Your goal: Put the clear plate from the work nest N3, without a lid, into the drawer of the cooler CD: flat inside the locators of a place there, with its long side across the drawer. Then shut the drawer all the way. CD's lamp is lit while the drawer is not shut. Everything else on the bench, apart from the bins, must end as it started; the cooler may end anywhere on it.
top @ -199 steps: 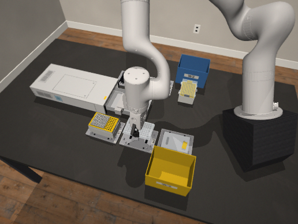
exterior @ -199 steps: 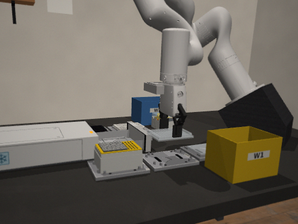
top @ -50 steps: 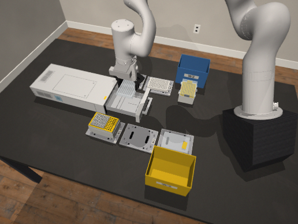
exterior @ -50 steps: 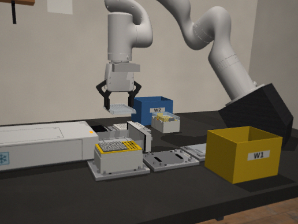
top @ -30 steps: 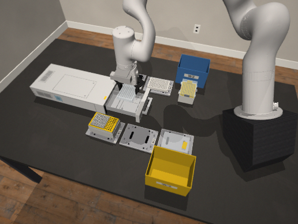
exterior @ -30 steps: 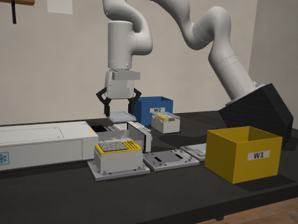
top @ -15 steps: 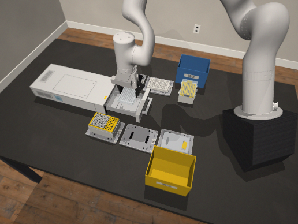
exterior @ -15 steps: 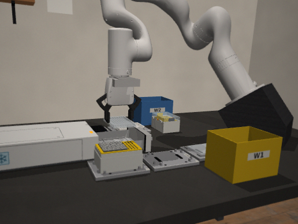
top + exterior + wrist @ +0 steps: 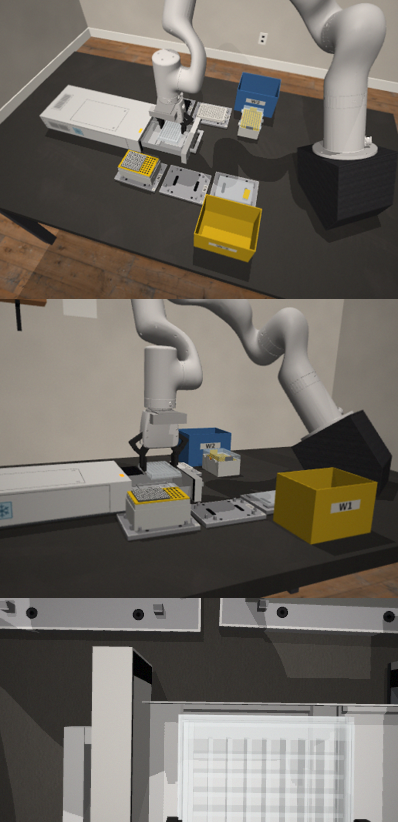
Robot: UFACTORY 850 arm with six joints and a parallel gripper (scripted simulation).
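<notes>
The drawer is 50 mm below my hand and 40 mm ahead of it. From my hand the other things lie so: white cooler CD (180 mm ahead, 50 mm below, 10 mm to the left); yellow-topped tip rack (180 mm to the left, 40 mm ahead, 30 mm below); clear well plate (10 mm below).
</notes>
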